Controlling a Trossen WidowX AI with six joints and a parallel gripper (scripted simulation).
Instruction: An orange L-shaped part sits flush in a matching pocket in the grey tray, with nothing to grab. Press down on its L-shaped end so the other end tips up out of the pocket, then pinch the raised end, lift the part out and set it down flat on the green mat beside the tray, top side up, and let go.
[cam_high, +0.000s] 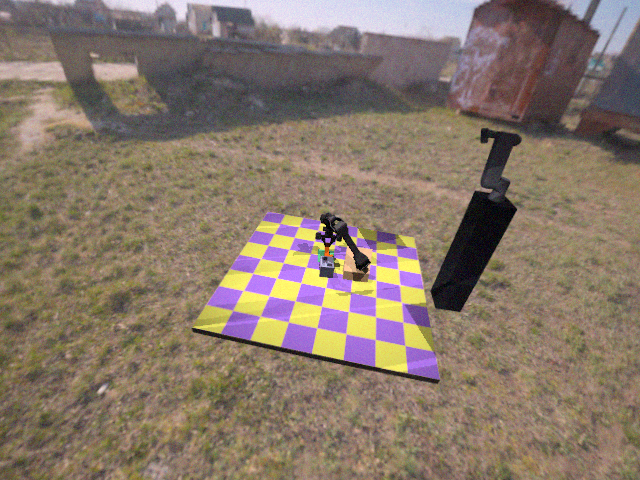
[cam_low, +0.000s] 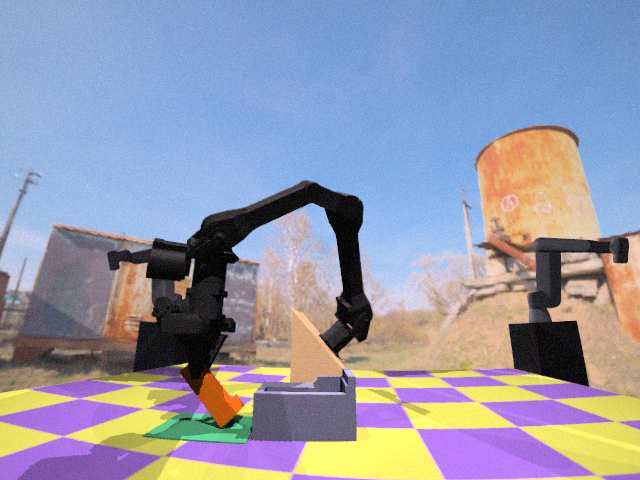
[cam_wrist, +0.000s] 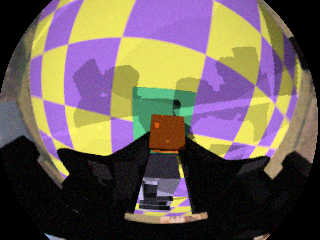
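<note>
Now: gripper tip 20 mm past the orange L-shaped part, 30 mm to the right of it and 30 mm above it. The rest, counted from my gripper tip: green mat 20 mm to the left, 90 mm below.
</note>
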